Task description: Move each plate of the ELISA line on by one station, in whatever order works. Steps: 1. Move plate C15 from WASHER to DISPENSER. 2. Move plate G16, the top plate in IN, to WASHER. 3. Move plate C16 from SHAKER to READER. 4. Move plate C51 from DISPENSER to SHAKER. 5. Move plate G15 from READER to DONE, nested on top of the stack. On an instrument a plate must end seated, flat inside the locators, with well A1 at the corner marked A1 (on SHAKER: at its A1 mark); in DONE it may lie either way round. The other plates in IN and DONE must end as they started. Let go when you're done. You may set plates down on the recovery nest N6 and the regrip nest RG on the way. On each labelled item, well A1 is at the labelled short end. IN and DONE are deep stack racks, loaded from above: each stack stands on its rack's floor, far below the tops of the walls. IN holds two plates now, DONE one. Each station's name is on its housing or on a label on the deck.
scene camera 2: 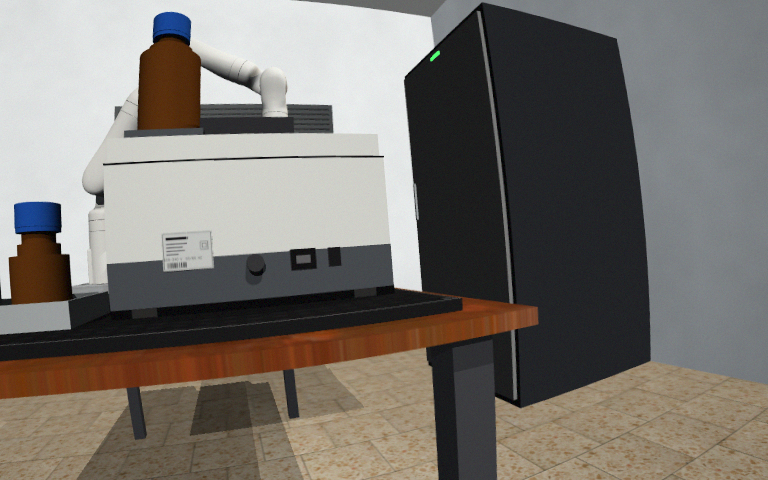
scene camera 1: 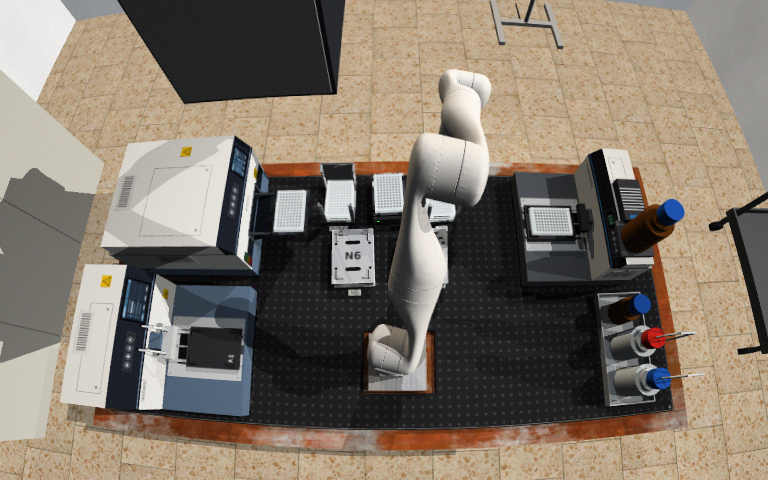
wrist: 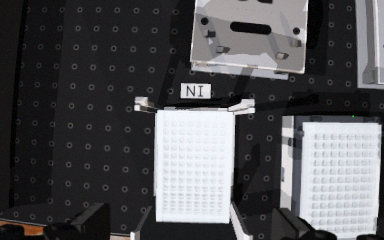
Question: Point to a white well plate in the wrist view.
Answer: At 187, 130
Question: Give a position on a white well plate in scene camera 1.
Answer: At 381, 206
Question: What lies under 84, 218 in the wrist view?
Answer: My gripper.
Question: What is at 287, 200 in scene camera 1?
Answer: A white well plate.
